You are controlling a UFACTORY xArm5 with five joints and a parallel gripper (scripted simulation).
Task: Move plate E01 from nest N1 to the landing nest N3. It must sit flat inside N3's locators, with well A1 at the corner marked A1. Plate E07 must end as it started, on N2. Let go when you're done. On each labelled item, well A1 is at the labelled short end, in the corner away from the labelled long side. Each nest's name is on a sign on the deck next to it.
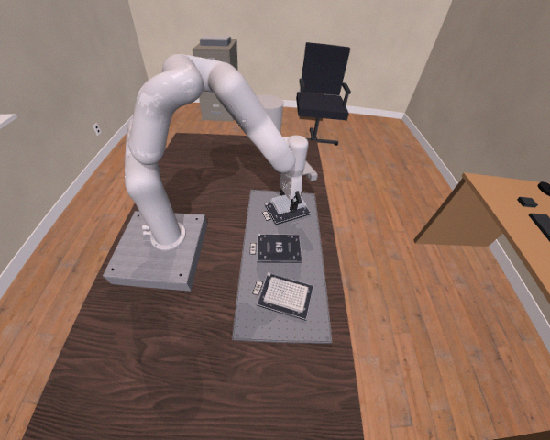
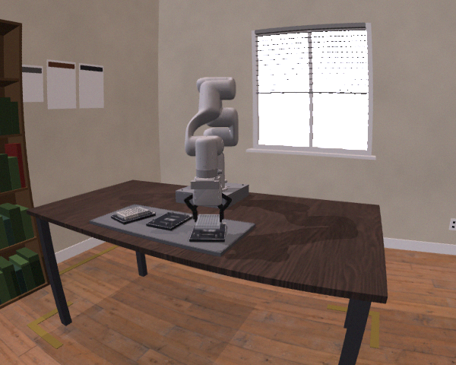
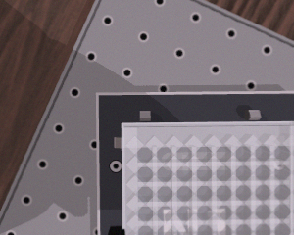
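Now: the nest N1 5 cm below my hand. The rest, counted from my hand: nest frame 3 cm behind, 20 cm to the right, 5 cm below.
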